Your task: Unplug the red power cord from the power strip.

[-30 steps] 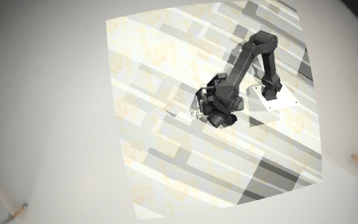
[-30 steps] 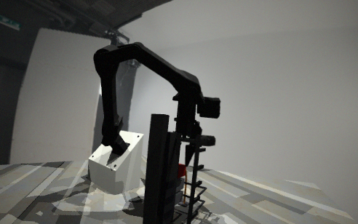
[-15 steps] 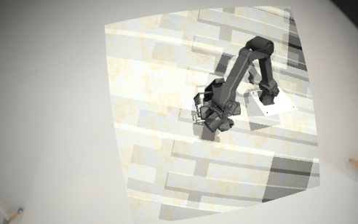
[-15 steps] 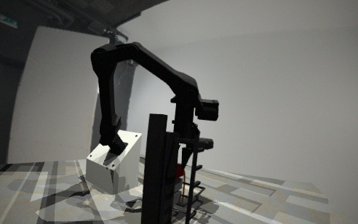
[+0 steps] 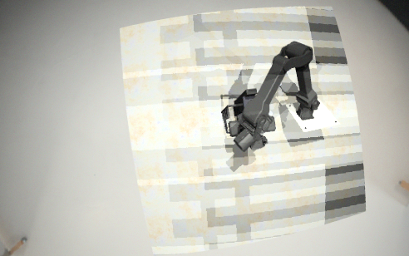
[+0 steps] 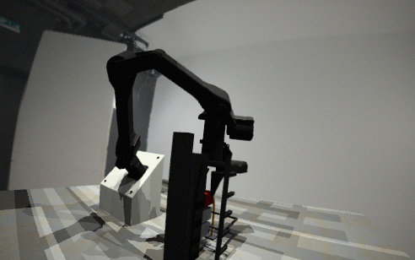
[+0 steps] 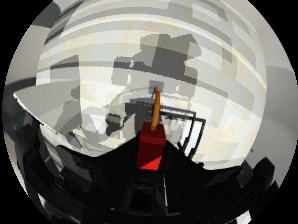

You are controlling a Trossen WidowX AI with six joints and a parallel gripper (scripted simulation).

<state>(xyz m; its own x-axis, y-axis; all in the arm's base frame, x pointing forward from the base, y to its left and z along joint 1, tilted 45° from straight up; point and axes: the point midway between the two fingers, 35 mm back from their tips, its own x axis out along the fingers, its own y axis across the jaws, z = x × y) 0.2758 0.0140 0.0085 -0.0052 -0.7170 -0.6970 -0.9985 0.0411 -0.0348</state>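
The red plug is 30 mm to the right of my gripper tip. The rest, counted from my gripper tip: tall black post: 130 mm to the right, 10 mm behind.
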